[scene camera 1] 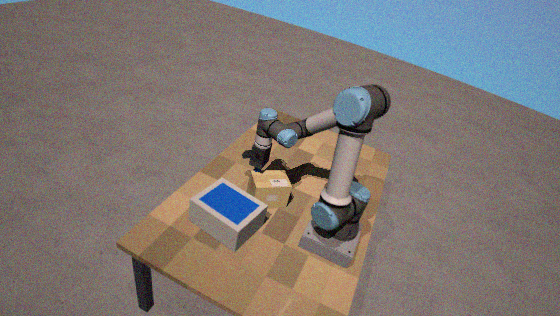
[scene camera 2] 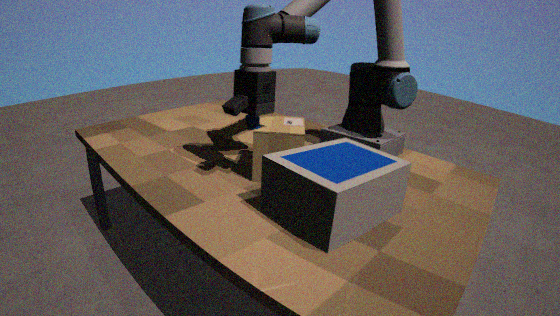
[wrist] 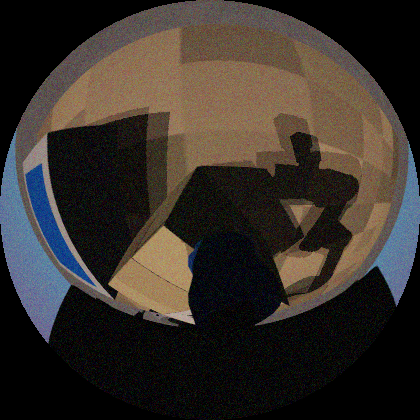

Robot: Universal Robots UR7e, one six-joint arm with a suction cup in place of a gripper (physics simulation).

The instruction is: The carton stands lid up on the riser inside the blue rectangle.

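Places are measured from the arm's base along level axes (x ahead, y left, z up), in metres.
Pixels of known places: hand, tool point: (scene camera 1: 257,170) (scene camera 2: 252,130) (wrist: 226,249); arm's base, link origin: (scene camera 1: 340,227) (scene camera 2: 363,128).
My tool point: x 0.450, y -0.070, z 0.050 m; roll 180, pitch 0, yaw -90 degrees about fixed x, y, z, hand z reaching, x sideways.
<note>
For each thing: its top centre in the pictures, then the offset to it from my tool point. Level surfaces: height alone.
- brown carton, top centre: (wrist: 203,311) (scene camera 2: 280,123) (scene camera 1: 271,178) dy +0.020, dx -0.080, dz +0.008 m
- small white label, top centre: (scene camera 2: 289,122) (scene camera 1: 276,181) dy +0.026, dx -0.107, dz +0.008 m
- grey riser, top centre: (wrist: 48,231) (scene camera 2: 342,159) (scene camera 1: 229,202) dy +0.259, dx -0.002, dz -0.001 m
- blue rectangle, top centre: (wrist: 48,231) (scene camera 2: 342,159) (scene camera 1: 229,202) dy +0.259, dx -0.002, dz -0.001 m
- checkered wooden table, surface height: dz -0.121 m
The brown carton (scene camera 1: 272,191) (scene camera 2: 275,148) (wrist: 156,266) stands on the table, lid up, with a small white label (scene camera 1: 275,181) (scene camera 2: 291,121) on top. It is right beside the grey riser (scene camera 1: 218,232) (scene camera 2: 368,208) (wrist: 93,196). The riser's top bears the blue rectangle (scene camera 1: 228,203) (scene camera 2: 338,161) (wrist: 43,219), and nothing is on it. My suction cup (scene camera 1: 258,169) (scene camera 2: 253,125) (wrist: 231,270) sits on the carton's lid at its far edge, away from the riser. It points straight down and hides that corner in the wrist view.
The checkered wooden table (scene camera 1: 218,274) (scene camera 2: 234,224) carries everything. The arm's grey base block (scene camera 1: 329,247) (scene camera 2: 368,135) stands at the table's side next to the carton. The arm's shadow lies on the table behind the carton.
</note>
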